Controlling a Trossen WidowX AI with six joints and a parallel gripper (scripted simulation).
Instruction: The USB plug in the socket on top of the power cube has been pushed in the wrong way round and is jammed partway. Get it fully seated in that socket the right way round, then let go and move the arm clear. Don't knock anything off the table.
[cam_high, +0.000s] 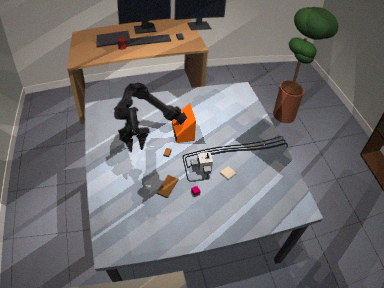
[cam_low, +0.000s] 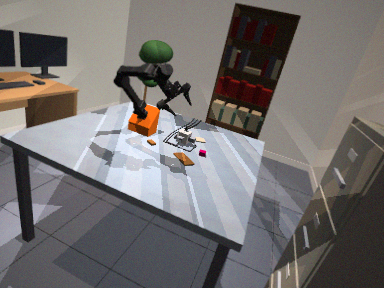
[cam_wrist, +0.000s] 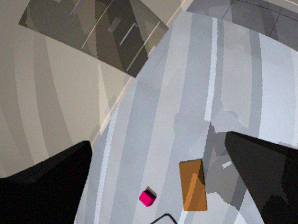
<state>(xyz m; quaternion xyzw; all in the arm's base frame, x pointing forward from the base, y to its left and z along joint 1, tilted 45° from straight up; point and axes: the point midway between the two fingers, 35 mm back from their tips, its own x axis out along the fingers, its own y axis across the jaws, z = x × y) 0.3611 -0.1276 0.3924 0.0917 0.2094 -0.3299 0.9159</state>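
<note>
Right now my gripper tip is 50 mm past the dark USB plug, 420 mm to the right of it and 240 mm above it. The rest, counted from my gripper tip: magenta cube 110 mm ahead, 290 mm to the left, 320 mm below; small brown block 210 mm behind, 220 mm to the left, 320 mm below; orange plate 30 mm ahead, 150 mm to the left, 330 mm below.
</note>
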